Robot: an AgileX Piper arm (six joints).
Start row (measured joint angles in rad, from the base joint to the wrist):
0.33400 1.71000 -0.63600 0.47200 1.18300 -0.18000
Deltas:
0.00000 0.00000 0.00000 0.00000 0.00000 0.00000
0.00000 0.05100 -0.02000 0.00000 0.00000 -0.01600
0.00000 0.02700 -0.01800 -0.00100 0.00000 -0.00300
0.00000 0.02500 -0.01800 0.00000 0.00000 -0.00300
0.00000 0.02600 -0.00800 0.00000 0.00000 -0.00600
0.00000 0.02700 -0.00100 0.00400 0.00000 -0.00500
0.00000 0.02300 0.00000 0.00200 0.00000 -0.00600
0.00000 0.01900 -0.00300 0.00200 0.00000 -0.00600
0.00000 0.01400 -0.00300 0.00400 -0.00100 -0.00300
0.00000 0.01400 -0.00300 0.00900 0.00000 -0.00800
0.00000 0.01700 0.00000 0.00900 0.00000 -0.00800
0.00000 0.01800 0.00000 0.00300 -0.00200 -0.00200
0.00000 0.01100 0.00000 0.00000 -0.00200 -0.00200
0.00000 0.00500 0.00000 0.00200 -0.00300 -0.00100
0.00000 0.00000 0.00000 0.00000 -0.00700 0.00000
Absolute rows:
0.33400 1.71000 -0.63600 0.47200 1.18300 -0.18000
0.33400 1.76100 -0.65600 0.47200 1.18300 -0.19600
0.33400 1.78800 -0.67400 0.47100 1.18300 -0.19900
0.33400 1.81300 -0.69200 0.47100 1.18300 -0.20200
0.33400 1.83900 -0.70000 0.47100 1.18300 -0.20800
0.33400 1.86600 -0.70100 0.47500 1.18300 -0.21300
0.33400 1.88900 -0.70100 0.47700 1.18300 -0.21900
0.33400 1.90800 -0.70400 0.47900 1.18300 -0.22500
0.33400 1.92200 -0.70700 0.48300 1.18200 -0.22800
0.33400 1.93600 -0.71000 0.49200 1.18200 -0.23600
0.33400 1.95300 -0.71000 0.50100 1.18200 -0.24400
0.33400 1.97100 -0.71000 0.50400 1.18000 -0.24600
0.33400 1.98200 -0.71000 0.50400 1.17800 -0.24800
0.33400 1.98700 -0.71000 0.50600 1.17500 -0.24900
0.33400 1.98700 -0.71000 0.50600 1.16800 -0.24900

